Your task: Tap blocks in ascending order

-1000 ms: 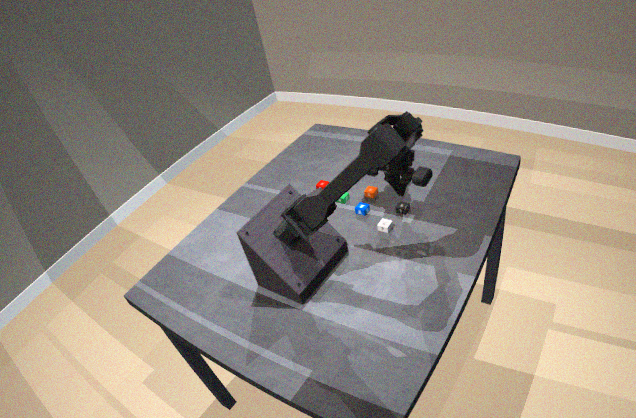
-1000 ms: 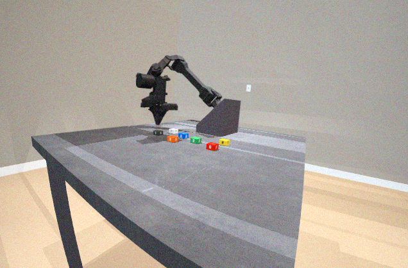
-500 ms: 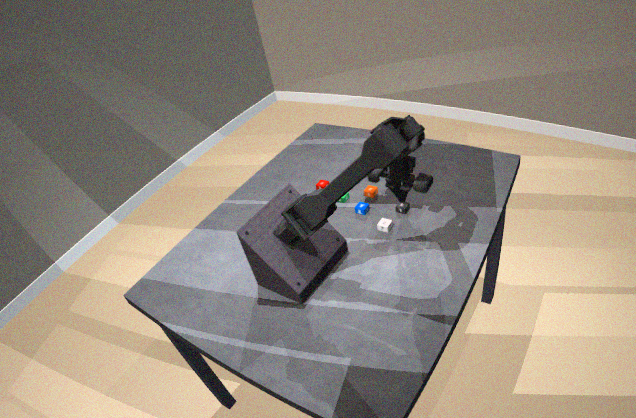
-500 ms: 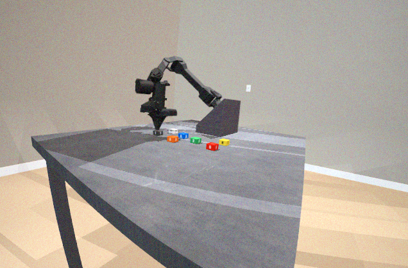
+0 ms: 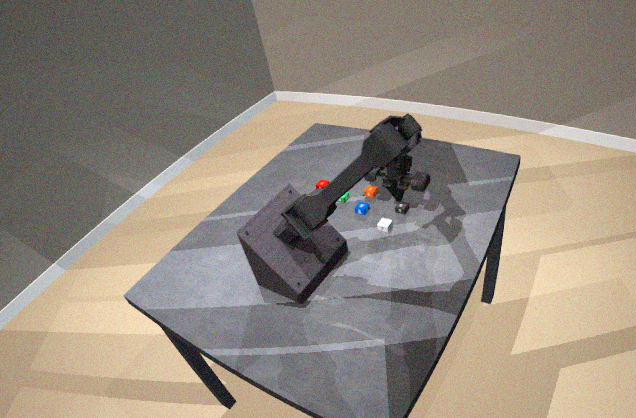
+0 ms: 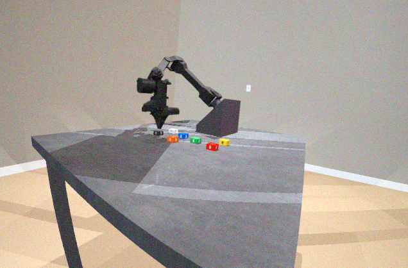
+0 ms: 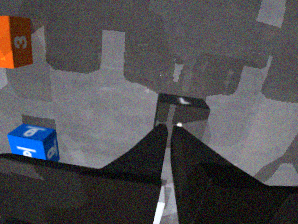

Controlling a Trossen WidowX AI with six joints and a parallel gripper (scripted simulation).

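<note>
The black block lies 1 cm to the right of my gripper tip and 2 cm below it. Round my gripper tip: orange block (4 cm ahead, 12 cm to the left, 2 cm below); blue block (4 cm behind, 11 cm to the left, 2 cm below); white block (9 cm behind, 1 cm to the left, 2 cm below).
</note>
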